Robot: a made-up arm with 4 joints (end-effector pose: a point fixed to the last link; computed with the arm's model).
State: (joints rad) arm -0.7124 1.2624 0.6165 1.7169
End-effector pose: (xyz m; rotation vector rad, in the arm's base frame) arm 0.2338 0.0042 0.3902 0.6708 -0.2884 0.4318
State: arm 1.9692 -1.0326 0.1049 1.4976
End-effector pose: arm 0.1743 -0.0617 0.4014 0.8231 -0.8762 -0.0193
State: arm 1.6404 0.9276 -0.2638 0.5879
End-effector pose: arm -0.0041 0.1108 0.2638 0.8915 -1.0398 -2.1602
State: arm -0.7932 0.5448 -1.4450 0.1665
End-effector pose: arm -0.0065 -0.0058 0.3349 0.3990 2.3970 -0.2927
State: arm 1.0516 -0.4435 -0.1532 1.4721
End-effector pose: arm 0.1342 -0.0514 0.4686 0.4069 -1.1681 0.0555
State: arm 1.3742 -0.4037 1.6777 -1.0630
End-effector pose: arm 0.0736 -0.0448 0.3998 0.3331 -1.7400 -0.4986
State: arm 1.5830 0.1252 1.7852 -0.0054
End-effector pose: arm 0.1924 0.0196 0.2898 1.5562 -0.8225 -0.3677
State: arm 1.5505 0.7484 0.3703 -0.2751
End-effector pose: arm -0.0058 0.0862 0.2799 0.5190 -1.2947 -2.0722
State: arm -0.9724 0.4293 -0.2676 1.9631
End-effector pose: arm 0.1668 0.0963 0.5362 -0.4976 -0.6788 0.7292
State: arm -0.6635 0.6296 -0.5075 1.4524
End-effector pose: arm 0.0794 0.0202 0.5351 -0.1870 -1.5451 0.5150
